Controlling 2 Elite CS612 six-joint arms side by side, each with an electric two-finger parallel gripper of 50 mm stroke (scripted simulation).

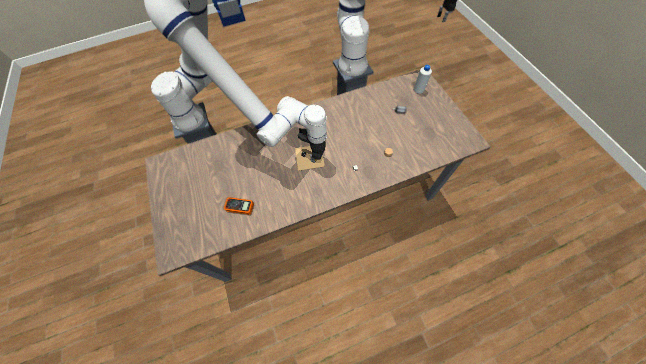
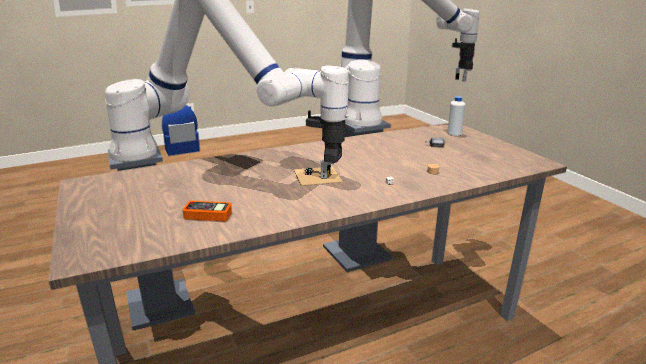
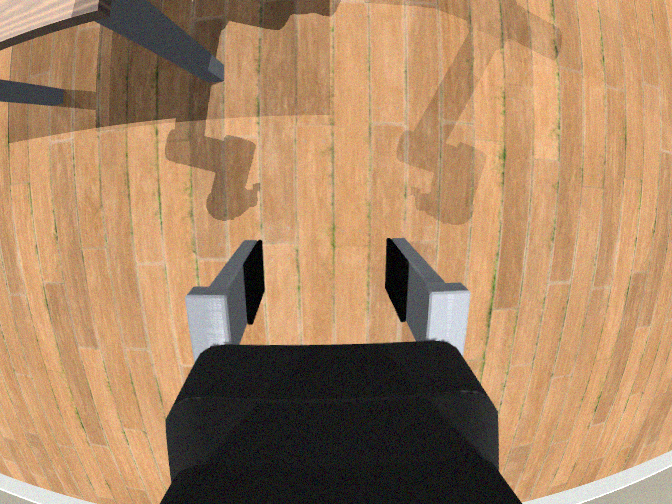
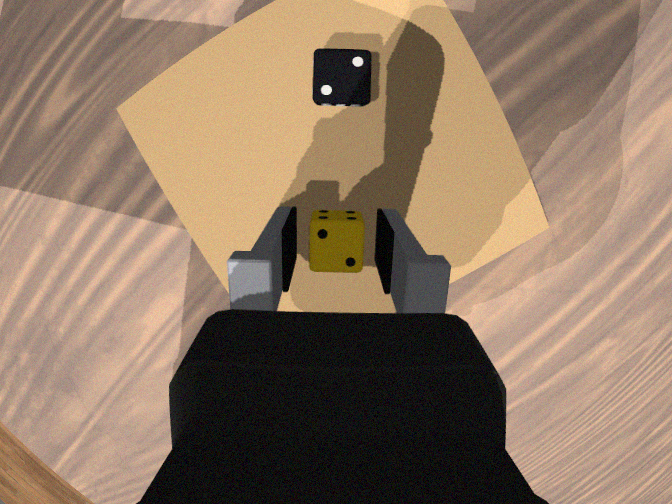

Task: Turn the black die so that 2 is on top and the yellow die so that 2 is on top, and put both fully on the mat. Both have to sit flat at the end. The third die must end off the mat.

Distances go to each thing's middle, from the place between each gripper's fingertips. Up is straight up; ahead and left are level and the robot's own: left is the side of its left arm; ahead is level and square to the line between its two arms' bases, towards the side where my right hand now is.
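Scene:
From my right hand (image 2: 325, 175): tan mat (image 4: 230, 132) 2 cm behind, 2 cm to the right, 2 cm below; black die (image 4: 341, 77) 4 cm behind, 4 cm to the right, 1 cm below; yellow die (image 4: 336, 238) 1 cm below.
From my left hand: tan mat 53 cm ahead, 111 cm to the right, 17 cm below; black die 51 cm ahead, 113 cm to the right, 16 cm below. Yellow die: my left hand 55 cm short of it, 109 cm to the left of it, 16 cm above it.

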